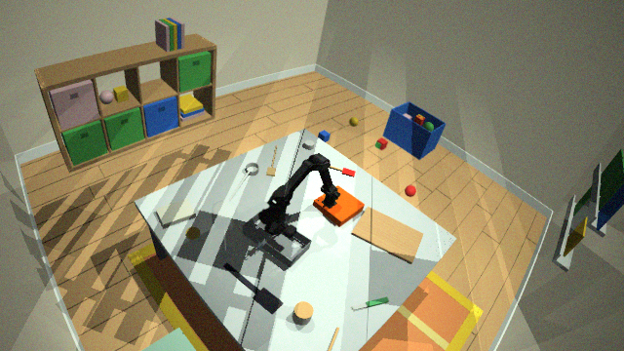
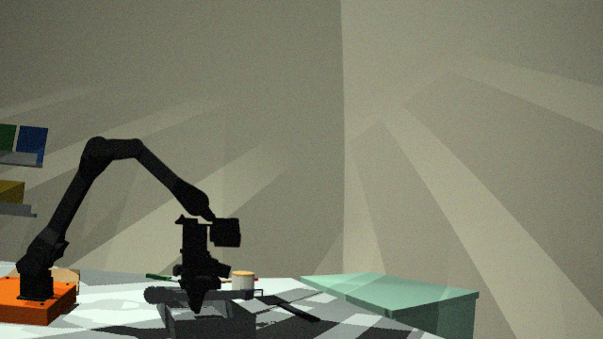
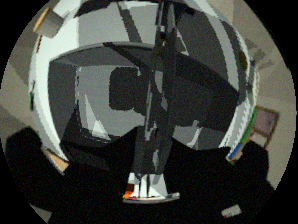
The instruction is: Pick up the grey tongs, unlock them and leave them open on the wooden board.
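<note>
Now: gripper tip 10 mm short of the roasting tin and 10 mm to the right of it. From my gripper tip the other things lie so: pale block 330 mm ahead, 420 mm to the right, 20 mm below; wooden board 500 mm behind, 350 mm to the left, 20 mm below; black spatula 260 mm ahead, 170 mm to the left, 30 mm below.
</note>
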